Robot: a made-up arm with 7 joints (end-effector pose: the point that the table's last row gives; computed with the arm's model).
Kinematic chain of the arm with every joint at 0, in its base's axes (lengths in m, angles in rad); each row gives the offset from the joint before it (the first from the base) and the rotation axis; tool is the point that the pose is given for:
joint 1: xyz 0 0 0.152 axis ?
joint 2: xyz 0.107 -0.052 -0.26 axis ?
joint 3: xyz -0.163 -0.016 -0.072 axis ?
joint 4: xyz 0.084 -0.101 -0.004 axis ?
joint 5: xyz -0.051 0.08 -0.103 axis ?
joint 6: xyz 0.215 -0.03 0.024 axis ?
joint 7: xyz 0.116 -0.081 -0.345 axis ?
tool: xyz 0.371 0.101 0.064
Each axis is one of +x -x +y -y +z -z.
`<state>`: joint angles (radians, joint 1 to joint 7).
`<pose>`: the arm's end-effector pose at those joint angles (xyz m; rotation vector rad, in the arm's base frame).
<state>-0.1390 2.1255 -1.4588 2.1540 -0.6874 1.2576 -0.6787</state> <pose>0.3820 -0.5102 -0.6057 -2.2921 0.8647 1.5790</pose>
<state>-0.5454 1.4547 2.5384 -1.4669 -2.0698 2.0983 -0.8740</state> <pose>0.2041 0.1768 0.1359 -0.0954 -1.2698 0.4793</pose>
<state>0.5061 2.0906 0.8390 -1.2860 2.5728 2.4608 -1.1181</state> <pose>-0.0261 0.2940 -0.0194 0.1941 -1.7951 1.3797</pose>
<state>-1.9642 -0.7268 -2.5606 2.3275 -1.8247 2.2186 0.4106</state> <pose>0.2171 0.3428 -0.1476 -0.9445 -0.4096 0.8752</pose>
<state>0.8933 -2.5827 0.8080 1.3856 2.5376 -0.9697 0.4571</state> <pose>0.1731 0.4636 -0.6575 1.5703 0.4946 -2.2782</pose>
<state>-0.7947 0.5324 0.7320 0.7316 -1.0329 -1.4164 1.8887</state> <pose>0.6020 -0.3445 -0.1416 1.4781 -0.5491 0.7250</pose>
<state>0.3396 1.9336 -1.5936 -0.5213 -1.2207 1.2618 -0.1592</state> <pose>-0.1314 0.4789 0.0968 -0.3878 -2.0768 1.1987</pose>
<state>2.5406 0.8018 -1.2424 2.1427 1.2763 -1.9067 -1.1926</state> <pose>-0.6941 0.3464 -0.3011 0.9014 -1.8465 1.7133</pose>
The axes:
joint 1: +z
joint 2: -y
joint 3: -x
joint 4: +y
joint 5: -z
joint 6: +y
joint 7: +x

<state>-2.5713 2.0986 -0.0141 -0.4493 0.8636 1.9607 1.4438</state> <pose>-0.6157 -0.3440 0.0601 0.5215 -1.9204 -0.7688</pose>
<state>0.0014 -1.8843 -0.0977 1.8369 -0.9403 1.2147 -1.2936</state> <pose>0.4629 -0.1327 0.5415 -2.1171 -0.8919 -1.2316</pose>
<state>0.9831 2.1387 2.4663 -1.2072 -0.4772 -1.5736 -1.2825</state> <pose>0.3717 0.7914 0.0494 1.1352 1.4184 0.2495</pose>
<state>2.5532 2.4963 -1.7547 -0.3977 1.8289 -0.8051 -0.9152</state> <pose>-0.8366 0.3391 0.3887 1.0933 1.0548 1.9271</pose>
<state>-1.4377 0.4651 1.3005 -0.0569 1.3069 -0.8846 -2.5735</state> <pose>-0.3407 0.2633 0.5845 0.4318 -0.7998 0.5917</pose>
